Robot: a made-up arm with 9 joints. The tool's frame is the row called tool.
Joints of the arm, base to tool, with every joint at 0 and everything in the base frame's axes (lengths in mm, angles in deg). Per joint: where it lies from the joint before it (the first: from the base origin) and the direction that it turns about. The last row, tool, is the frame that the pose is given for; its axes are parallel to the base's.
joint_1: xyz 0 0 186 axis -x
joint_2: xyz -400 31 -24 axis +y
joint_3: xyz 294 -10 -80 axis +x
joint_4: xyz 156 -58 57 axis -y
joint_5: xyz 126 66 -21 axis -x
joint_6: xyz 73 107 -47 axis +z
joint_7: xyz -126 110 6 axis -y
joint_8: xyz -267 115 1 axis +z
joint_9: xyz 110 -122 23 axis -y
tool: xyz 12 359 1
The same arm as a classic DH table. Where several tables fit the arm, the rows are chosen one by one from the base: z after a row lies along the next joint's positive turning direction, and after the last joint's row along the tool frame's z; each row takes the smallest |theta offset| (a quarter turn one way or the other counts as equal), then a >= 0, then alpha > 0; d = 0 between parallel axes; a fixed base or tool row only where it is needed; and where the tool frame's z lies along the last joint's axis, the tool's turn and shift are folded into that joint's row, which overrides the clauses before.
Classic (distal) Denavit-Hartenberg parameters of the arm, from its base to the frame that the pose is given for. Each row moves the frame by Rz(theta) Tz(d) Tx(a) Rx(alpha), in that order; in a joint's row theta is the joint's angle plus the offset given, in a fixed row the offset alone. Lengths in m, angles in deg.
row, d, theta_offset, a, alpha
base (fixed), 0.186, -90, 0, 90
joint_1, 0.4, -90, 0.024, 90
joint_2, 0.021, 0, 0.08, 90
joint_3, 0.45, 0, -0.057, 90
joint_4, -0.008, 0, 0.021, 90
joint_5, -0.199, -90, 0.107, 90
joint_6, -0.041, 90, 0.126, -90
joint_7, -0.225, 0, 0.267, 90
joint_8, 0.024, 0, -0.11, -90
joint_9, -0.237, 0, -0.012, 90
tool (fixed), 0.001, 180, 0, 0

